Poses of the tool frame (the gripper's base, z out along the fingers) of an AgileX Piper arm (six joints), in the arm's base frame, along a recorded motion.
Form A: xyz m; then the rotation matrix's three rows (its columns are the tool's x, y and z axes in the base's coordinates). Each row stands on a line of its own.
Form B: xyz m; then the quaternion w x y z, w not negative. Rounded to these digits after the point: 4 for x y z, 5 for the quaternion.
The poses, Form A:
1:
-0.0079 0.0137 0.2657
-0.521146 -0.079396 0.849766
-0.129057 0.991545 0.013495
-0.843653 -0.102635 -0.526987
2:
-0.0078 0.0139 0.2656
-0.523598 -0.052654 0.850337
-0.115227 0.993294 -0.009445
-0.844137 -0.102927 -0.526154
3:
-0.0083 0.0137 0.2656
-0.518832 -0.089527 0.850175
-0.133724 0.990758 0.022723
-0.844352 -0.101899 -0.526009
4:
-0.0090 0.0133 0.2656
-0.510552 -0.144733 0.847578
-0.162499 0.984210 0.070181
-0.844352 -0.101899 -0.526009
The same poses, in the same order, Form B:
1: -0.0079 0.0137 0.2657 0.48565 -0.05978 0.87173 -0.02556
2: -0.0078 0.0139 0.2656 0.48568 -0.04812 0.87222 -0.03221
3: -0.0083 0.0137 0.2656 0.48629 -0.06407 0.87115 -0.02272
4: -0.0090 0.0133 0.2656 0.48674 -0.08838 0.86902 -0.00912
